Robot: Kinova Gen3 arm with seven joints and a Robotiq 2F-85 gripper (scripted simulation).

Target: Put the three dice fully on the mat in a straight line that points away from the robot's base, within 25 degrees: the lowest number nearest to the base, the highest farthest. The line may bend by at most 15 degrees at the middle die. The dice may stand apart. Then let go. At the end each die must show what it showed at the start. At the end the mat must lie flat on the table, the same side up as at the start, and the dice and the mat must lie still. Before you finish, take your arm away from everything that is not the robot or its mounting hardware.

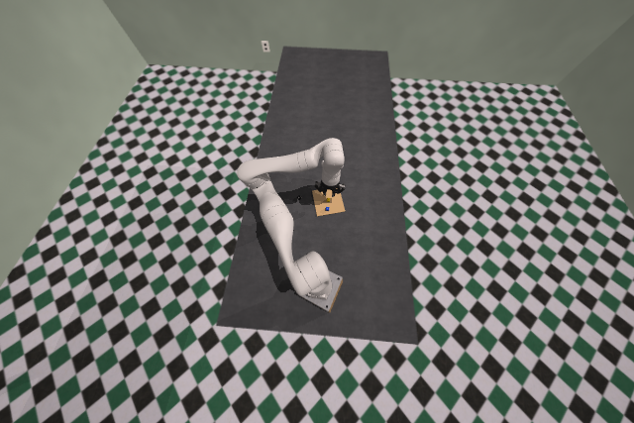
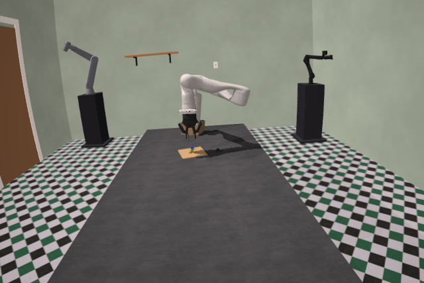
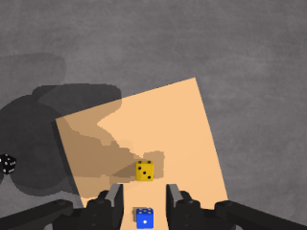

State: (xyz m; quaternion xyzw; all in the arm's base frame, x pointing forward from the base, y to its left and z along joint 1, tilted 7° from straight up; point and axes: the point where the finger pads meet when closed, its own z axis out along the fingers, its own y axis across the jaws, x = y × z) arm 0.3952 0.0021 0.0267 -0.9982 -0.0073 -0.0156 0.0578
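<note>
Right now the black die is 150 mm to the left of my hand and 90 mm below it. Round my hand: blue die (40 mm behind, 80 mm below); yellow die (80 mm below); tan mat (90 mm below).
</note>
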